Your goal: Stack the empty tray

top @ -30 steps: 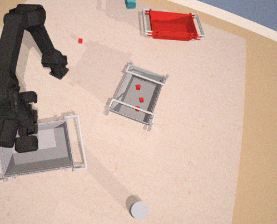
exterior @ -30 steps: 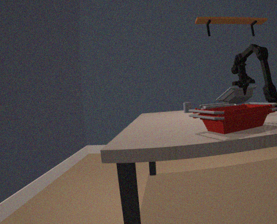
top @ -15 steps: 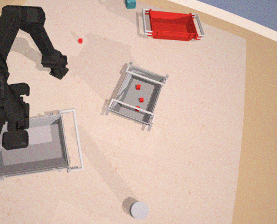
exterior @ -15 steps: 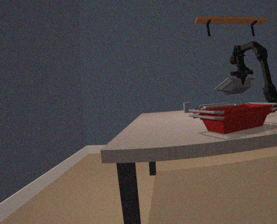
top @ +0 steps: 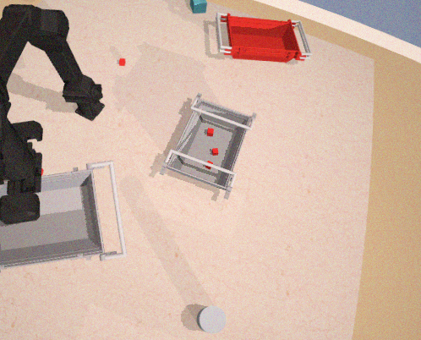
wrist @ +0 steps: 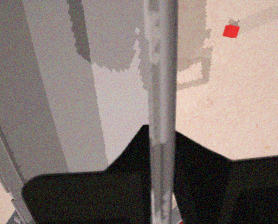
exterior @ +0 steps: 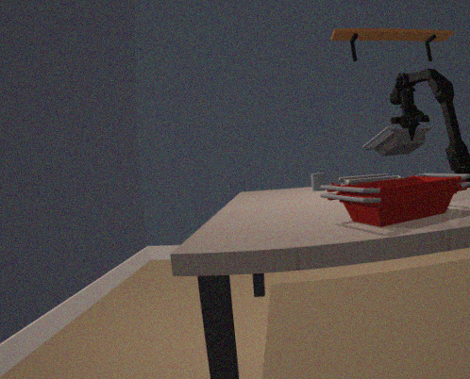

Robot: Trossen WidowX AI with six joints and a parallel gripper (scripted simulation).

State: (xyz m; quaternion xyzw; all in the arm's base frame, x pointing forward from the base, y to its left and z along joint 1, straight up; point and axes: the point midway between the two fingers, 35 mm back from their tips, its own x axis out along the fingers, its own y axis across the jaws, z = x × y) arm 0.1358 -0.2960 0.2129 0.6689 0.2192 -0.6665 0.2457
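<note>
Right now the grey tray is 40 mm ahead of my gripper tip, 50 mm to the right of it and 10 mm above it. The rest, counted from my gripper tip: teal cube: 80 mm behind, 890 mm to the left, 160 mm below.
</note>
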